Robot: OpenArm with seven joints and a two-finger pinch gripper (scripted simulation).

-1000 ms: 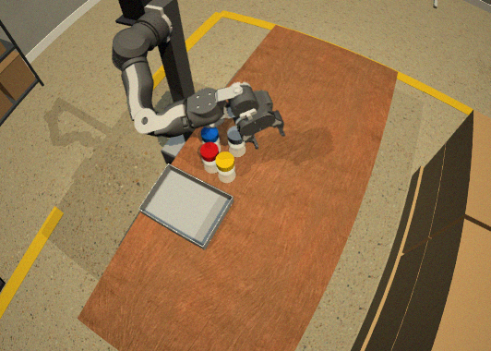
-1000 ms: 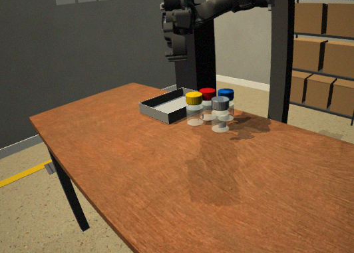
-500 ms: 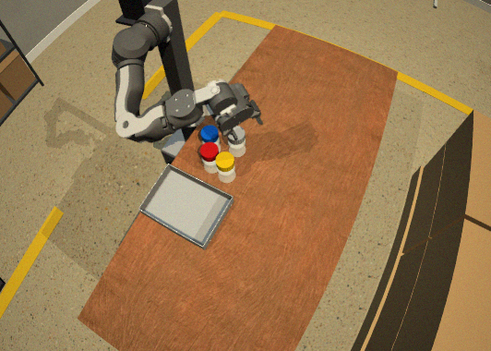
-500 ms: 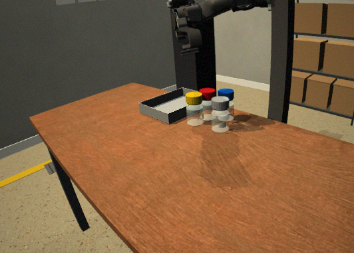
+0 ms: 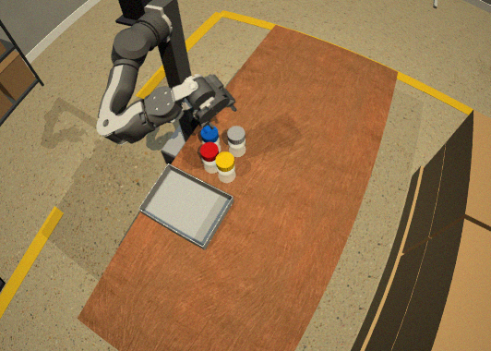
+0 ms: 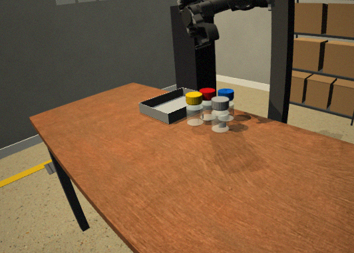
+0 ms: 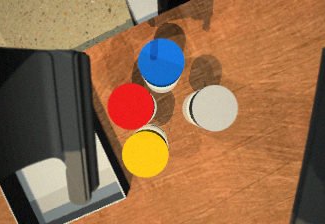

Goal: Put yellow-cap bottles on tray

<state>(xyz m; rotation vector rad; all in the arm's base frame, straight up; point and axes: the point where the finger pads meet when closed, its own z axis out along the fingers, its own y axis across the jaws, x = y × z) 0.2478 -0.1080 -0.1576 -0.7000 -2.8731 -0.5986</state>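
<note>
Right now my hand is 22 cm above the yellow-capped bottle, 4 cm to the left of it and 3 cm short of it. From my hand the other things lie so: blue-capped bottle 22 cm below, 6 cm behind, 2 cm to the left; red-capped bottle 22 cm below, 3 cm to the right, 3 cm behind; grey-capped bottle 22 cm below, 6 cm to the left, 1 cm ahead.
</note>
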